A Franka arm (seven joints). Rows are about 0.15 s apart.
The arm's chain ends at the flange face. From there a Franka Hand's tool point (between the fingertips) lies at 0.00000 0.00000 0.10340 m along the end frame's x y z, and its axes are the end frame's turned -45 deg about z.
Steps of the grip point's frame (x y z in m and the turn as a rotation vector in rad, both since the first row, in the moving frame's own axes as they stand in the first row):
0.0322 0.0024 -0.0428 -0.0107 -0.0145 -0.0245
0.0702 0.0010 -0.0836 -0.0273 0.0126 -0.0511
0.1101 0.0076 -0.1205 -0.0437 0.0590 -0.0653
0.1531 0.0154 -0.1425 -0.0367 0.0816 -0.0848
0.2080 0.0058 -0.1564 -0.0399 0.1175 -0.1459
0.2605 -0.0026 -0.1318 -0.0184 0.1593 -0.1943
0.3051 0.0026 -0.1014 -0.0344 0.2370 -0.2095
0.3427 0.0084 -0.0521 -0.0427 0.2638 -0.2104
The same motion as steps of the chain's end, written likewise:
0.0247 -0.0229 -0.0428 -0.0178 -0.0027 -0.0245
0.0474 -0.0499 -0.0836 -0.0104 0.0282 -0.0511
0.0758 -0.0711 -0.1202 0.0108 0.0726 -0.0653
0.1107 -0.0937 -0.1421 0.0317 0.0837 -0.0848
0.1402 -0.1365 -0.1556 0.0549 0.1113 -0.1459
0.1705 -0.1746 -0.1305 0.0996 0.1257 -0.1943
0.1996 -0.1973 -0.0985 0.1433 0.1919 -0.2095
0.2280 -0.2182 -0.0484 0.1563 0.2167 -0.2104

